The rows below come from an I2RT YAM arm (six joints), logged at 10 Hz.
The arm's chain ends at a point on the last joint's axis. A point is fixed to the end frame.
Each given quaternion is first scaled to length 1.
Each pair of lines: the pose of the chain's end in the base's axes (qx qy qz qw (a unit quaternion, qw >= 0); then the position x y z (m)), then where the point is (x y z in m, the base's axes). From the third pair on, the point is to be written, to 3 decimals.
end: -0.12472, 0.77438, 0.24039, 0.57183, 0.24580, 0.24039, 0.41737
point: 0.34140 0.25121 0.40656
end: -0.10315, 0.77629, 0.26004, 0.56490, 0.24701, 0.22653, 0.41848
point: 0.34237 0.23720 0.40554
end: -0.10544, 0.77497, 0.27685, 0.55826, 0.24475, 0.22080, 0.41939
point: 0.340 0.234 0.406
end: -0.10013, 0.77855, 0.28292, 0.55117, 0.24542, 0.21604, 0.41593
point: 0.340 0.230 0.401
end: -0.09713, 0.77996, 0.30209, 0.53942, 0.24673, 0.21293, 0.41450
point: 0.341 0.229 0.397
